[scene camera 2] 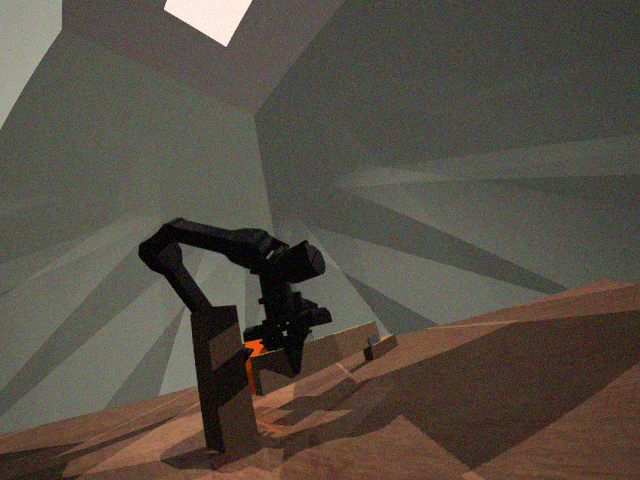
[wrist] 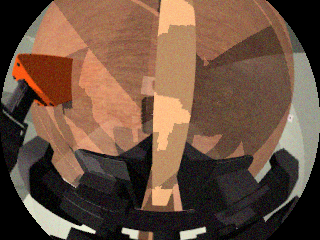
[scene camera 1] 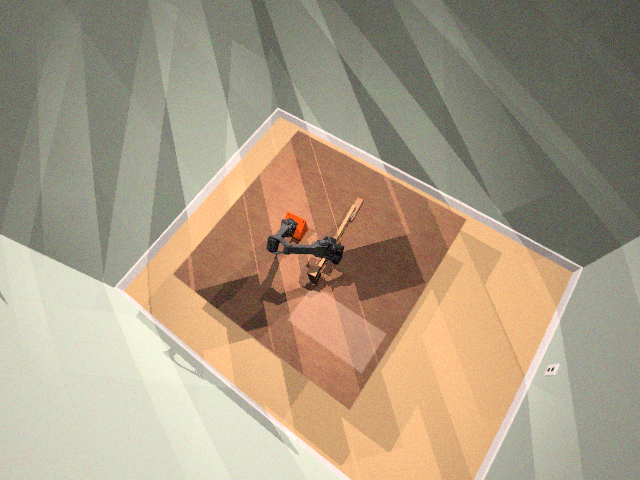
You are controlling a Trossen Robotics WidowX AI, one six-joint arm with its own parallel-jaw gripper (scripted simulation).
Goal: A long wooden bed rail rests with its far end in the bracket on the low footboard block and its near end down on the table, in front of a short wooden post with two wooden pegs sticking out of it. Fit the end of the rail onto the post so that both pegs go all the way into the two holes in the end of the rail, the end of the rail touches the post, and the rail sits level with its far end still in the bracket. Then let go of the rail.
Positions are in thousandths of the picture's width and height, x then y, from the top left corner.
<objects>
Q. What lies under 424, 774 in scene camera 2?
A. A wooden bed rail.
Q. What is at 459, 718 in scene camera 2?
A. My gripper.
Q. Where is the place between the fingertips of my gripper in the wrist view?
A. At 514, 573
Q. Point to a short wooden post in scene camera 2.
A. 359, 876
</objects>
